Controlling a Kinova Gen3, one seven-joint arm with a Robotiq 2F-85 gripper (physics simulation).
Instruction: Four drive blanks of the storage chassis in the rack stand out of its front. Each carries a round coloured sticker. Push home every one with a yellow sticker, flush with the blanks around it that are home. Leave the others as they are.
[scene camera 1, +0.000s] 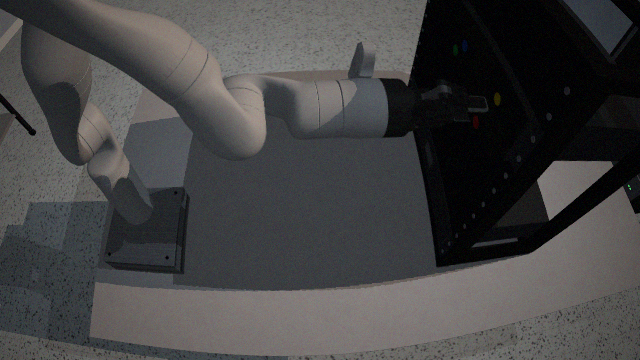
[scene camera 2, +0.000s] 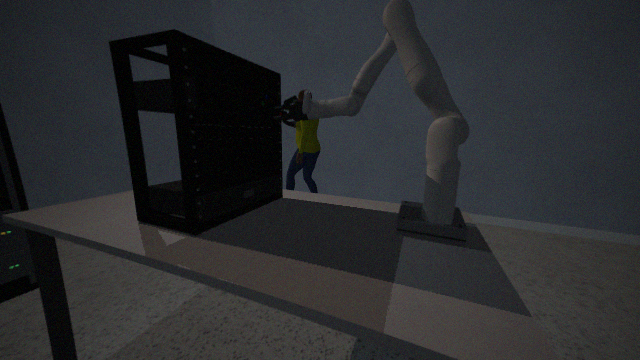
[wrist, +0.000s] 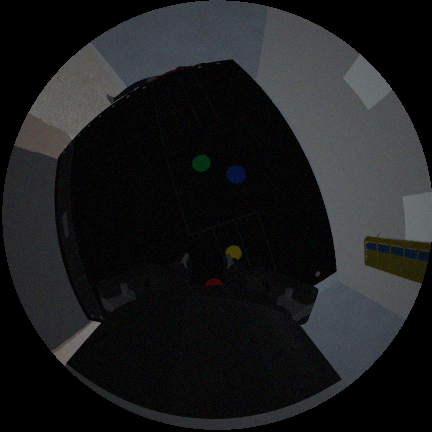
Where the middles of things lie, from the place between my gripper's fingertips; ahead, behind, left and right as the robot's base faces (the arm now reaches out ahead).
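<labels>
Rack (scene camera 1: 554, 93): 120 mm below my hand, 170 mm to the left of it, 130 mm ahead of it.
</labels>
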